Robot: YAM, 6 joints.
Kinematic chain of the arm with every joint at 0, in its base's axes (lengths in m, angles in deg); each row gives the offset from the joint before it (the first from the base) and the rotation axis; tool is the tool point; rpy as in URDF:
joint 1: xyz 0 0 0.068 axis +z
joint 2: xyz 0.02 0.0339 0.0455 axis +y
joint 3: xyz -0.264 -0.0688 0 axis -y
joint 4: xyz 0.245 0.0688 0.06 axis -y
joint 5: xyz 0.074 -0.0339 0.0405 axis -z
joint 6: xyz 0.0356 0 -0.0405 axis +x
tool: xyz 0 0 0 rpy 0 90 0
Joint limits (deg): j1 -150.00..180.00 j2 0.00..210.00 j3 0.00..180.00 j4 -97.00..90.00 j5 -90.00..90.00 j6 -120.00..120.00
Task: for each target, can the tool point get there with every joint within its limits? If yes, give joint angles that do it. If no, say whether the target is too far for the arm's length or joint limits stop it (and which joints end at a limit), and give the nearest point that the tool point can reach.
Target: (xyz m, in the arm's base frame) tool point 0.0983 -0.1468 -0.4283
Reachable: no: joint limits stop it (at a limit: joint 2) | nearest point 0.1035 -0.1546 -0.3749 | short by 0.054 m
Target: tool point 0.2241 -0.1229 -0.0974
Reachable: yes | joints -23.23 147.79 44.55 18.26 43.54 101.38
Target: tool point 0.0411 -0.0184 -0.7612
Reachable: no: too far | nearest point 0.1396 -0.0625 -0.3675 | short by 0.408 m
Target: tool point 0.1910 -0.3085 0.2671
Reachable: yes | joints -52.87 111.37 95.84 -79.30 72.47 72.14
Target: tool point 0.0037 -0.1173 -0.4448
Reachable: no: joint limits stop it (at a limit: joint 2) | nearest point 0.0045 -0.1421 -0.3643 | short by 0.084 m
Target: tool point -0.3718 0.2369 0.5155
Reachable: yes | joints 143.47 116.92 130.41 20.42 -60.31 100.85
